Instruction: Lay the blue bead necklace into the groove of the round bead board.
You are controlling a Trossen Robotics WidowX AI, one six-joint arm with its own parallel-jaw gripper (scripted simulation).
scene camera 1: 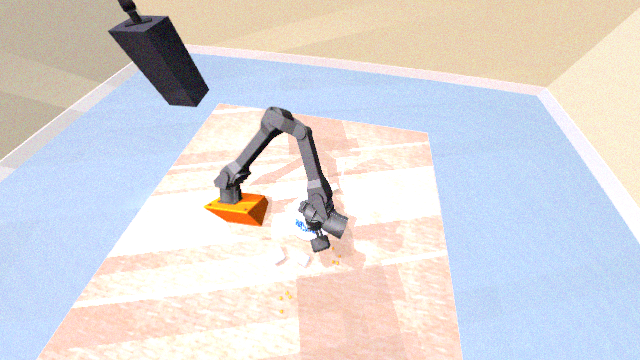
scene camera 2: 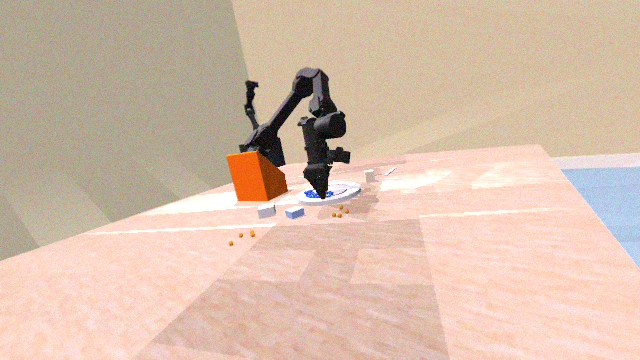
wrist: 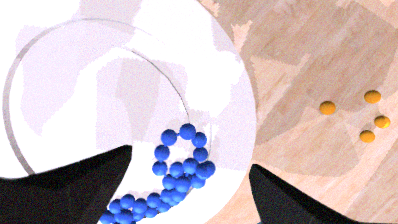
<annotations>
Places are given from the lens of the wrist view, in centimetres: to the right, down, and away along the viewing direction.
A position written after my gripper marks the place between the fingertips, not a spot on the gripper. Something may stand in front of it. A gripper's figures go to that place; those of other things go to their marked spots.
my gripper (wrist: 192, 161): 0, 3, 10
round white bead board (wrist: 84, 99): -7, -1, 10
</annotations>
